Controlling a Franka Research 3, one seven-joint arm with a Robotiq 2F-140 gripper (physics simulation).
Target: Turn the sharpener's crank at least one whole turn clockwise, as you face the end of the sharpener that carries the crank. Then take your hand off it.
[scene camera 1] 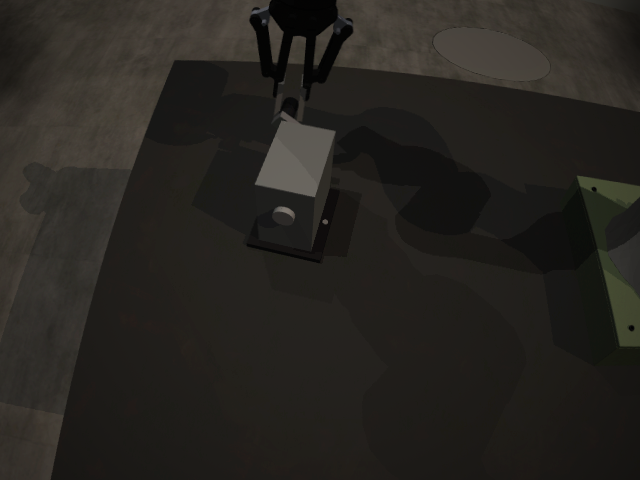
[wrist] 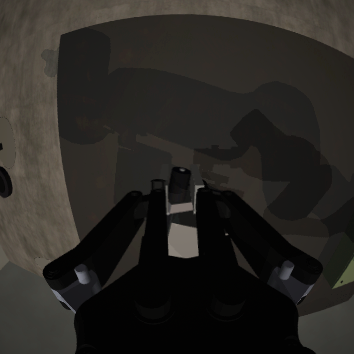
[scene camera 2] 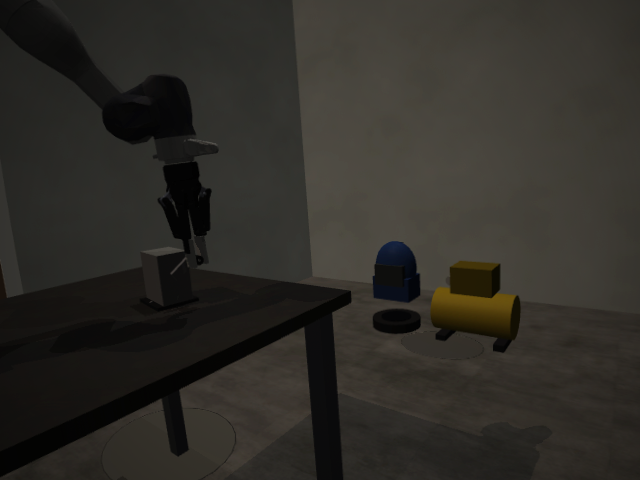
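Observation:
The sharpener (scene camera 1: 296,160) (scene camera 2: 166,277) (wrist: 183,241) is a pale grey upright box on a thin dark base (scene camera 1: 284,252), with a round pale disc (scene camera 1: 283,215) on the end away from the crank. The crank's light arm (scene camera 1: 290,118) (scene camera 2: 178,266) (wrist: 179,207) slants upward and outward to a dark cylindrical knob (scene camera 1: 289,105) (scene camera 2: 199,260) (wrist: 180,178). My gripper (scene camera 1: 289,108) (scene camera 2: 198,258) (wrist: 178,174) points down beside the crank end, shut on the knob, with one fingertip on each side of it. The crank's hub is hidden in scene camera 1.
The sharpener stands on a dark table (scene camera 1: 206,335) (scene camera 2: 248,320), near a table edge. A green block (scene camera 1: 628,330) (wrist: 345,272) lies at the right in scene camera 1. A yellow tank (scene camera 2: 473,312), a blue domed object (scene camera 2: 395,258) and a black ring (scene camera 2: 379,323) are on the floor.

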